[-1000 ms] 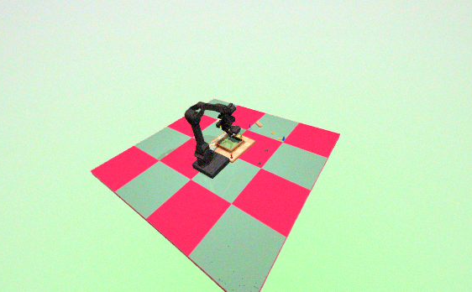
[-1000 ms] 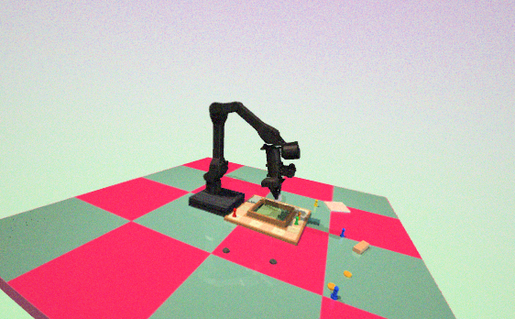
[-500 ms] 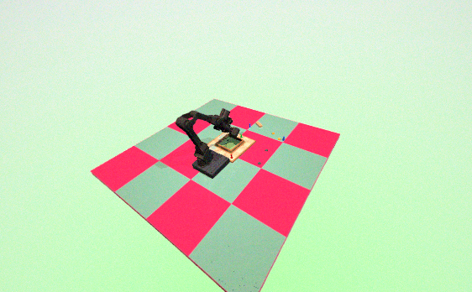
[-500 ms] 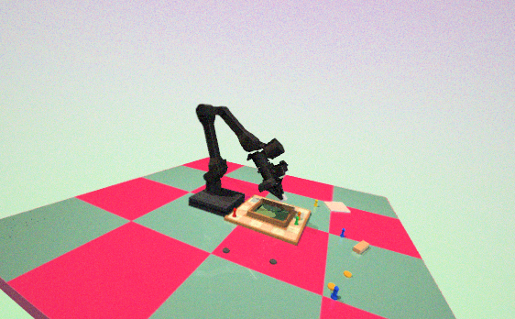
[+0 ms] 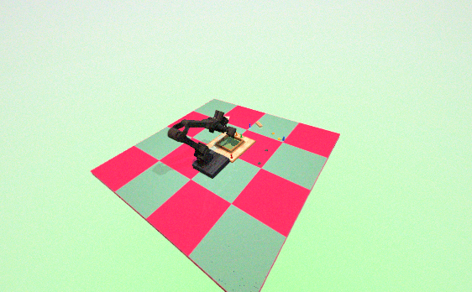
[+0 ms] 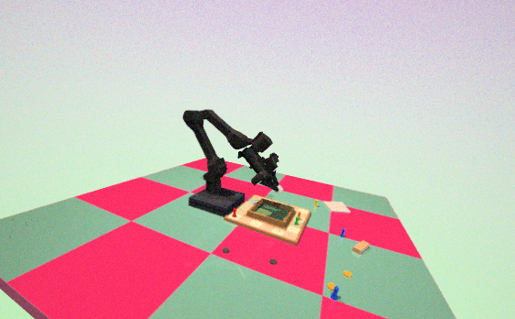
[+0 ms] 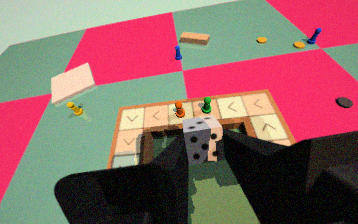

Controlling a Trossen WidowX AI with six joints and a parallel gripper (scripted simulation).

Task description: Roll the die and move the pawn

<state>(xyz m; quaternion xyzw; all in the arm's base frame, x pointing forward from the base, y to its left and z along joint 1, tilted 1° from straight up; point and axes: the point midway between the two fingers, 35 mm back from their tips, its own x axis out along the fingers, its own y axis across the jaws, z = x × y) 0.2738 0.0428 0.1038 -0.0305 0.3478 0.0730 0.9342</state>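
The white die lies right at my gripper tip. Also, from my gripper tip: orange pawn (90 mm ahead, 30 mm to the left, 100 mm below); green pawn (100 mm ahead, 10 mm to the right, 100 mm below); green tray (10 mm behind, 120 mm below).
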